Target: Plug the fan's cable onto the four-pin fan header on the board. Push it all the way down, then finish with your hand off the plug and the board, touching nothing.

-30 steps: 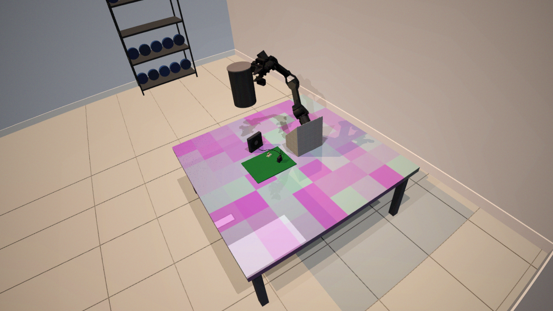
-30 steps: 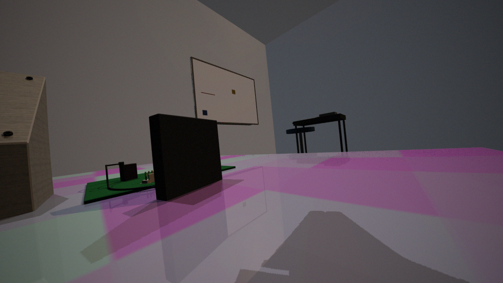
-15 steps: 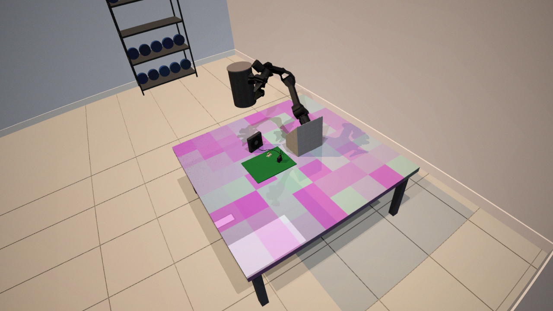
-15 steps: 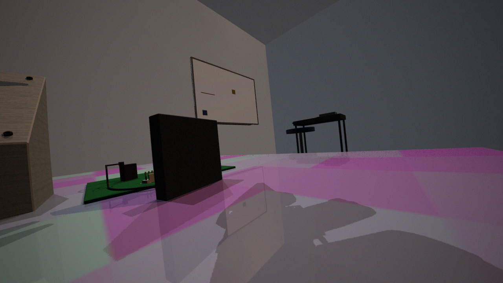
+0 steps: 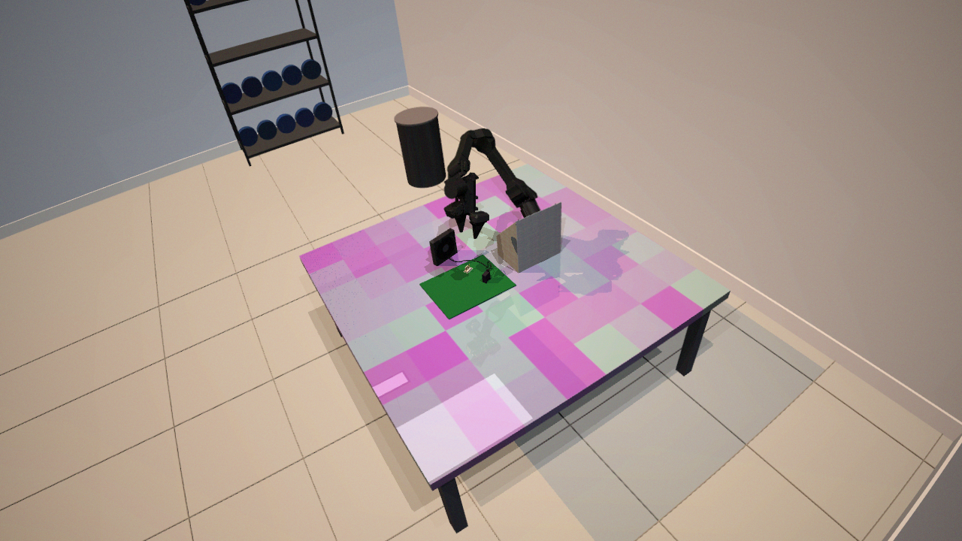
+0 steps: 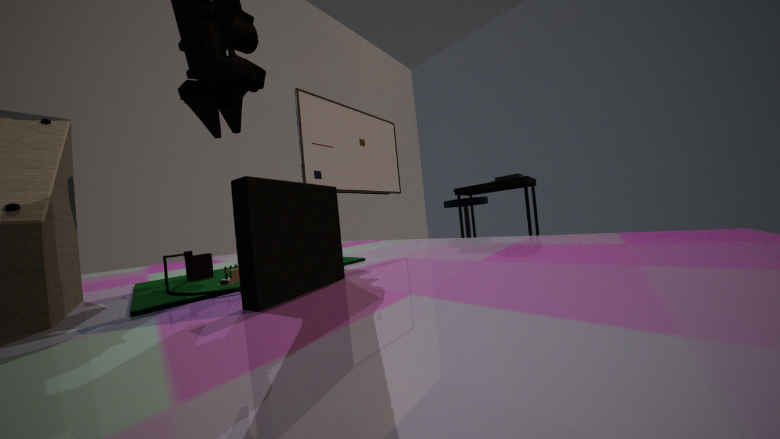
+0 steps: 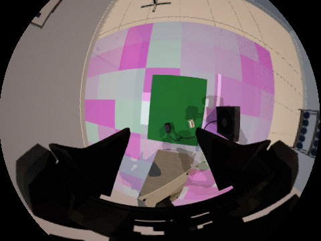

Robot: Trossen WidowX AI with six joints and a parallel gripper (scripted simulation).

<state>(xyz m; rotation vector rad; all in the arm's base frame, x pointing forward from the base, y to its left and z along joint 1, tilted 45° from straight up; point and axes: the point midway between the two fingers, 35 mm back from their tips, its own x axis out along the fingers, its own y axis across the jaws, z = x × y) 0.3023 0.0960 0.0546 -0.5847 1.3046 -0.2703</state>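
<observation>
My gripper tip is now 230 mm above the fan plug and 50 mm past it. Also, from my gripper tip: tan four-pin header: 250 mm below, 100 mm to the right, 20 mm behind; green board: 260 mm below, 20 mm to the right, 20 mm ahead; black fan: 220 mm to the right, 190 mm below, 10 mm ahead.
</observation>
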